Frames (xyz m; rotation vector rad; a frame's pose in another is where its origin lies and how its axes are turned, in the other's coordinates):
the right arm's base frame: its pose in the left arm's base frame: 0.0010 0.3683 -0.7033 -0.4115 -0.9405 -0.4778
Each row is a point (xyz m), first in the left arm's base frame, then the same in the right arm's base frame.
Working: the left arm's base frame: its pose in the right arm's base frame: 0.6672 -0.3927 0.1759 0.4115 0.9405 0.4778

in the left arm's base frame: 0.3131 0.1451 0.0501
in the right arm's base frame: 0.8358 -0.1059 0.0714
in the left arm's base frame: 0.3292 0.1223 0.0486
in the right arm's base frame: 0.8473 -0.1155 0.0479
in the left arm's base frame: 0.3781 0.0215 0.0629
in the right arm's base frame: 0.9048 -0.1729 -0.0306
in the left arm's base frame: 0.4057 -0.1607 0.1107
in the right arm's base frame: 0.9968 -0.3134 -0.1204
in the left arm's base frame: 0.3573 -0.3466 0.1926
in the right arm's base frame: 1.0801 -0.5034 -0.1438
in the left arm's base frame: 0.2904 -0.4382 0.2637
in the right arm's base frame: 1.1254 -0.6249 -0.1105
